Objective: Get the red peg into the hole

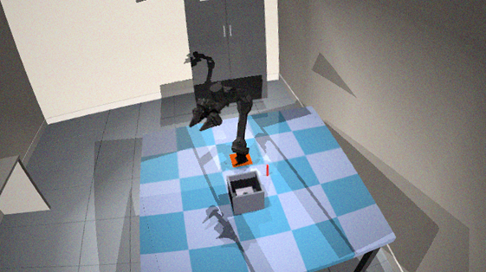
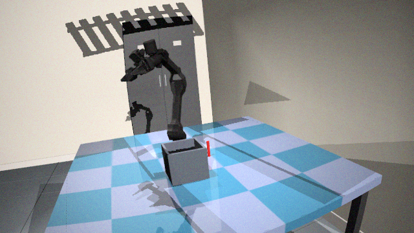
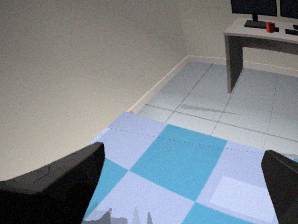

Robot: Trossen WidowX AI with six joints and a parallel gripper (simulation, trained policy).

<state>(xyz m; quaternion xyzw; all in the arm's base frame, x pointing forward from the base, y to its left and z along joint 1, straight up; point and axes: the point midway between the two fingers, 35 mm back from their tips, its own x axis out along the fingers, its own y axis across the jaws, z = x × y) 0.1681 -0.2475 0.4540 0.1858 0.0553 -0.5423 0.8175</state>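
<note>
Now: gripper tip 1 cm short of the red peg, 36 cm to the right of it and 40 cm above it. Also, from my gripper tip: pale plate (13 cm ahead, 18 cm to the left, 40 cm below).
</note>
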